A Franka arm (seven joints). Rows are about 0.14 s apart.
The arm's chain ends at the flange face. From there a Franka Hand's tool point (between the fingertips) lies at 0.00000 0.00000 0.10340 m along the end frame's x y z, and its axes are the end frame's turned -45 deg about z.
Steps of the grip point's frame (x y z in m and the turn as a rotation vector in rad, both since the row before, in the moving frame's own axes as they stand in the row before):
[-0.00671 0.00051 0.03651 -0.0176 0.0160 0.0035]
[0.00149 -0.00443 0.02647 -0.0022 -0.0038 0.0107]
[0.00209 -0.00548 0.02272 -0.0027 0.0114 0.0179]
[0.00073 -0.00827 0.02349 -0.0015 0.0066 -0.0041]
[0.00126 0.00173 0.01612 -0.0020 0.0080 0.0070]
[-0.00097 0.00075 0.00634 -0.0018 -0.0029 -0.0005]
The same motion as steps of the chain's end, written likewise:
[-0.00684 0.00498 0.03654 -0.0011 0.0238 0.0035]
[-0.00196 -0.00462 0.02647 -0.0042 -0.0011 0.0107]
[-0.00343 -0.00473 0.02273 0.0062 0.0100 0.0179]
[-0.00592 -0.00599 0.02349 0.0036 0.0057 -0.0041]
[0.00138 0.00077 0.01612 0.0042 0.0071 0.0070]
[-0.00008 0.00087 0.00634 -0.0033 -0.0008 -0.0005]

